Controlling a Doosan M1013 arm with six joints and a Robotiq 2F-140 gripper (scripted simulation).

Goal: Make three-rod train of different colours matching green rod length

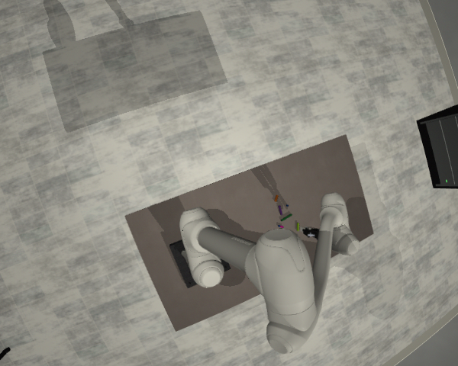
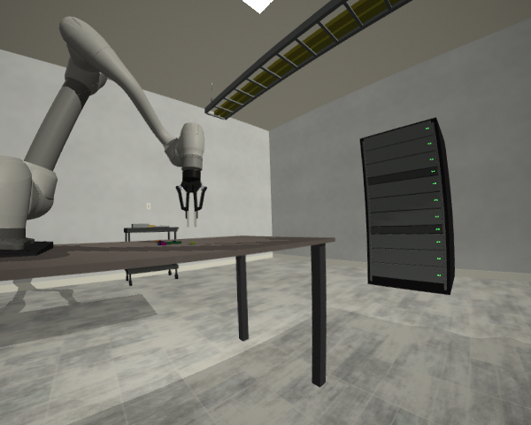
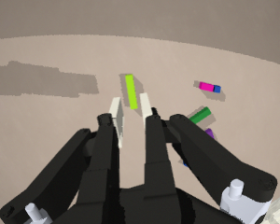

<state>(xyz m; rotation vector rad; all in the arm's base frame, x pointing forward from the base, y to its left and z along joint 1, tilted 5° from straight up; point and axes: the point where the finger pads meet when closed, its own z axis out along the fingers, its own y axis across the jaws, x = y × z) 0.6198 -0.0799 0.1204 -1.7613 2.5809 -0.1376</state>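
My gripper is now 100 mm above the lime rod. Round my hand: magenta rod: 100 mm below, 100 mm behind, 50 mm to the left; then purple rod: 150 mm to the left, 100 mm below, 70 mm behind; then green rod: 100 mm below, 90 mm to the left, 50 mm behind.
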